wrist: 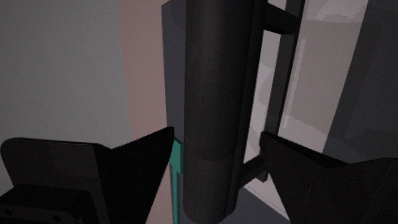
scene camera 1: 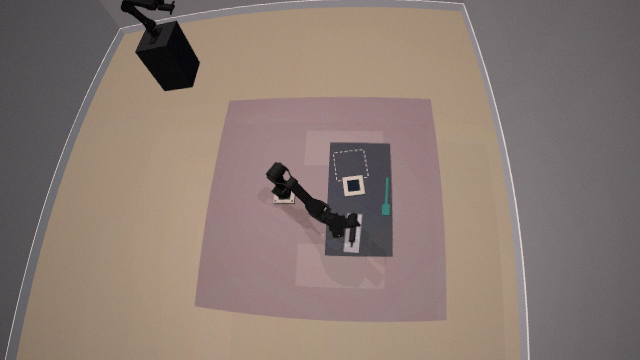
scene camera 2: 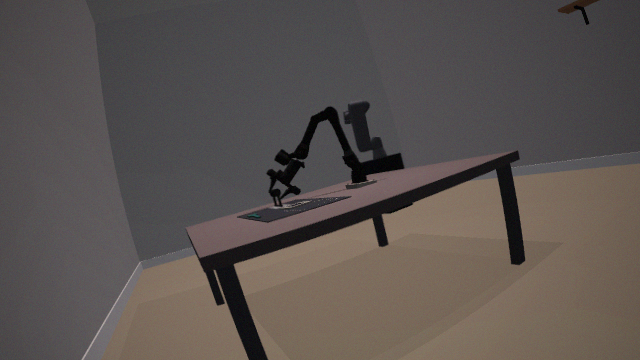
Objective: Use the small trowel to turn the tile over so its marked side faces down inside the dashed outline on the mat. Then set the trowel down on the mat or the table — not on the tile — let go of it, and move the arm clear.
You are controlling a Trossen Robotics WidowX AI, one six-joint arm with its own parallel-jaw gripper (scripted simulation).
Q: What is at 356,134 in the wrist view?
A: A dark mat.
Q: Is the gripper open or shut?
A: Open.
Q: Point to a dark mat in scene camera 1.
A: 376,233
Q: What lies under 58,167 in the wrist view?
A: The gripper.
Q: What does the gripper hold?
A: Nothing.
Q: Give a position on a dark mat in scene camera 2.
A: At 267,214
